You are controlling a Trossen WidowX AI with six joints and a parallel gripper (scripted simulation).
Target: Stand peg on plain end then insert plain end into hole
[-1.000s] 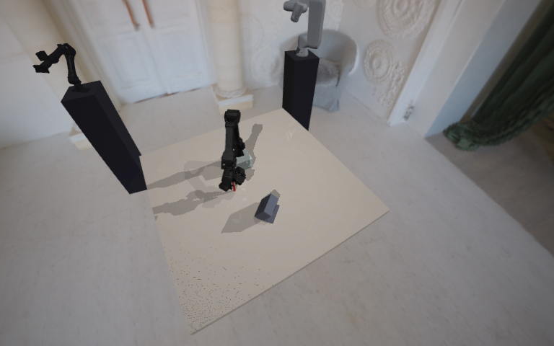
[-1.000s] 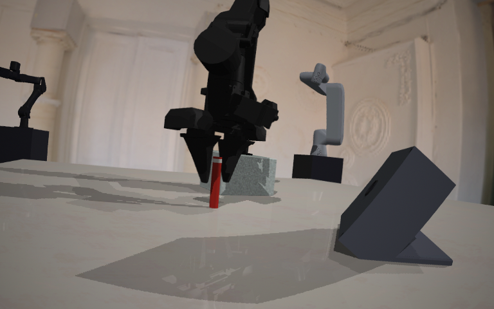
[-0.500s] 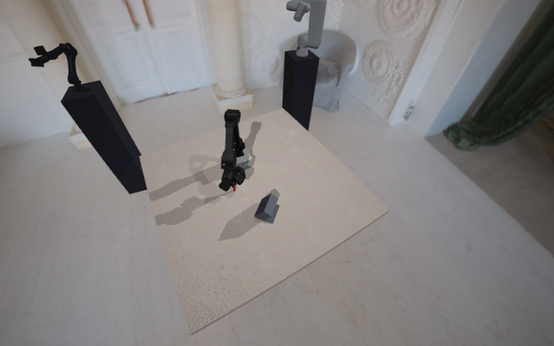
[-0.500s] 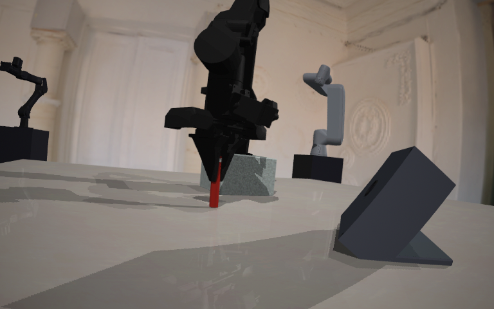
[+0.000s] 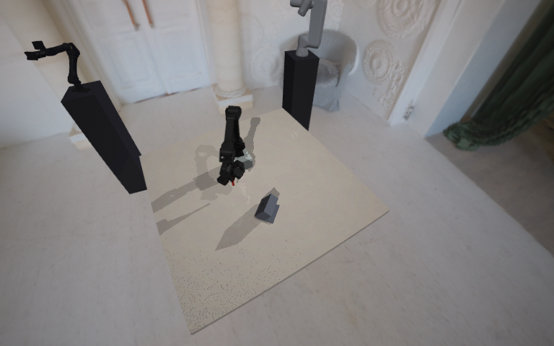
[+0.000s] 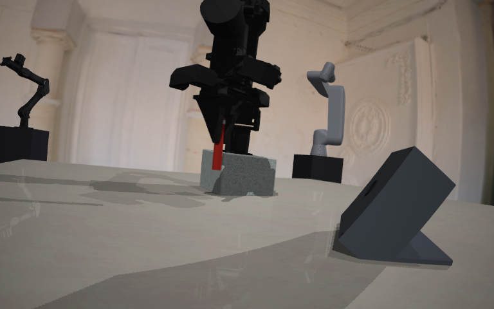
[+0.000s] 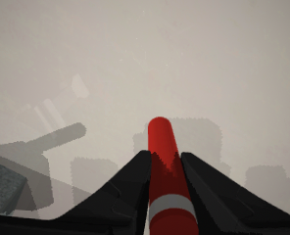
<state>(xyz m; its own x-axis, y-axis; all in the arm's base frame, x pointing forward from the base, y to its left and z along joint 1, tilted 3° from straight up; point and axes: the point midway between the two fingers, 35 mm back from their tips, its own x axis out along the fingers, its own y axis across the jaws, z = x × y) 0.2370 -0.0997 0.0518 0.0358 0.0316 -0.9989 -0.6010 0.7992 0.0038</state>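
Now: the dark sloped panel 22 cm ahead of my gripper tip, 14 cm to the left of it and 5 cm below it. Also, from my gripper tip: panel foot 23 cm ahead, 16 cm to the left, 10 cm below; then red peg 2 cm above.
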